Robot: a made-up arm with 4 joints. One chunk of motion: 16 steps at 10 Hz.
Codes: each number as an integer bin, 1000 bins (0 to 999) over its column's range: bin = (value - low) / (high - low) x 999, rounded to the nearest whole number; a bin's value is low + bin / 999 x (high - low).
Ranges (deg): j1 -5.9..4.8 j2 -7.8..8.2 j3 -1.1..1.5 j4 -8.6..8
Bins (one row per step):
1: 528 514 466 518
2: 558 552 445 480
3: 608 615 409 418
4: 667 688 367 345
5: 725 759 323 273
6: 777 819 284 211
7: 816 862 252 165
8: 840 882 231 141
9: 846 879 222 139
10: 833 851 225 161
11: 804 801 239 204
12: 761 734 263 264
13: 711 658 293 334
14: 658 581 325 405
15: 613 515 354 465
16: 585 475 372 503
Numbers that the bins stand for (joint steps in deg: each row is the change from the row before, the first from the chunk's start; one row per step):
1: -0.245 0.432 0.113 0.007
2: 0.077 1.041 0.058 -0.624
3: 0.612 2.050 -0.036 -1.654
4: 1.244 3.219 -0.145 -2.867
5: 1.865 4.356 -0.259 -4.064
6: 2.422 5.317 -0.361 -5.094
7: 2.840 6.006 -0.444 -5.858
8: 3.097 6.326 -0.499 -6.257
9: 3.161 6.278 -0.522 -6.290
10: 3.022 5.830 -0.514 -5.925
11: 2.711 5.029 -0.478 -5.210
12: 2.251 3.956 -0.416 -4.213
13: 1.715 2.739 -0.337 -3.050
14: 1.148 1.505 -0.254 -1.870
15: 0.666 0.448 -0.179 -0.873
16: 0.366 -0.192 -0.132 -0.242

